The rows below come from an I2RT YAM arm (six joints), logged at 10 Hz.
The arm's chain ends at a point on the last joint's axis. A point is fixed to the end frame.
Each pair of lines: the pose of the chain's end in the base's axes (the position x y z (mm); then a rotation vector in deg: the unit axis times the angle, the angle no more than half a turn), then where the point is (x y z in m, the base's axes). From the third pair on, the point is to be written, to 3 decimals.
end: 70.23 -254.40 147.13 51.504 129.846 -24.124
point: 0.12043 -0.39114 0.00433
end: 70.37 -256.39 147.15 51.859 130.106 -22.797
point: 0.12148 -0.39039 0.00209
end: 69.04 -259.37 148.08 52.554 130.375 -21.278
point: 0.121 -0.390 0.000
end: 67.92 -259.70 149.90 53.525 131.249 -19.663
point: 0.118 -0.386 -0.002
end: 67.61 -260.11 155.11 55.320 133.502 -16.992
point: 0.114 -0.378 -0.004
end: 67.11 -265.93 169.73 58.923 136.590 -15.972
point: 0.102 -0.377 0.002
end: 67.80 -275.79 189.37 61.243 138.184 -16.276
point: 0.094 -0.384 0.019
